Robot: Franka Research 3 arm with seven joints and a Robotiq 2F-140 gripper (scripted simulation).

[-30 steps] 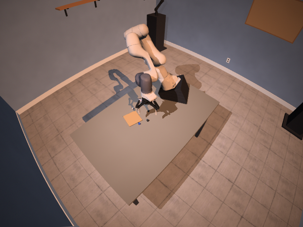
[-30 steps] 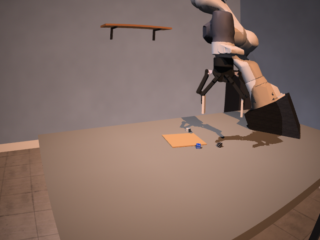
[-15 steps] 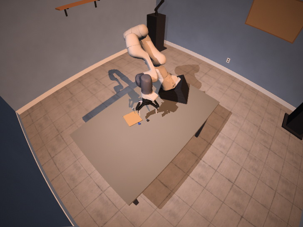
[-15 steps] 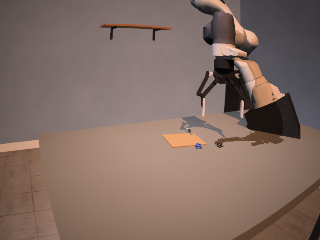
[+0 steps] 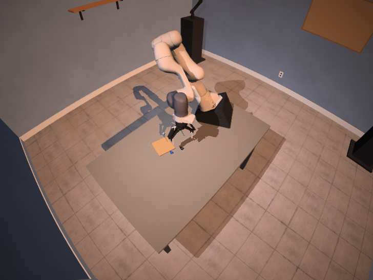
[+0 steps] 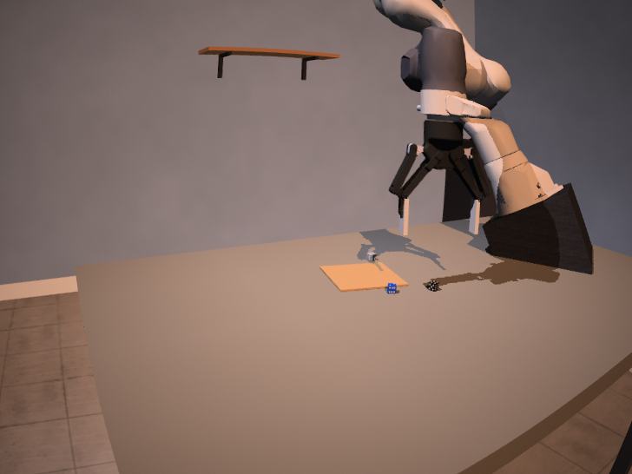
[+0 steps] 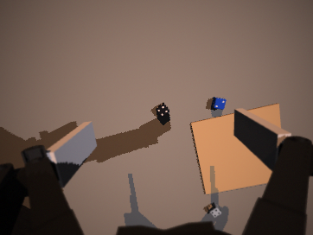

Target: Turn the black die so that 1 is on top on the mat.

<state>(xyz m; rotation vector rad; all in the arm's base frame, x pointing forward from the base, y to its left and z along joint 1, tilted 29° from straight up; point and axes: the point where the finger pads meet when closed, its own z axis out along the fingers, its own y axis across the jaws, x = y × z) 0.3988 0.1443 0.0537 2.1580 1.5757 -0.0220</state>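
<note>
Now: the black die 120 mm below my hand. Also, from my hand: orange mat 130 mm to the right, 120 mm below, 80 mm ahead; blue die 120 mm below, 80 mm ahead, 30 mm to the right; white die 210 mm to the right, 120 mm below.
</note>
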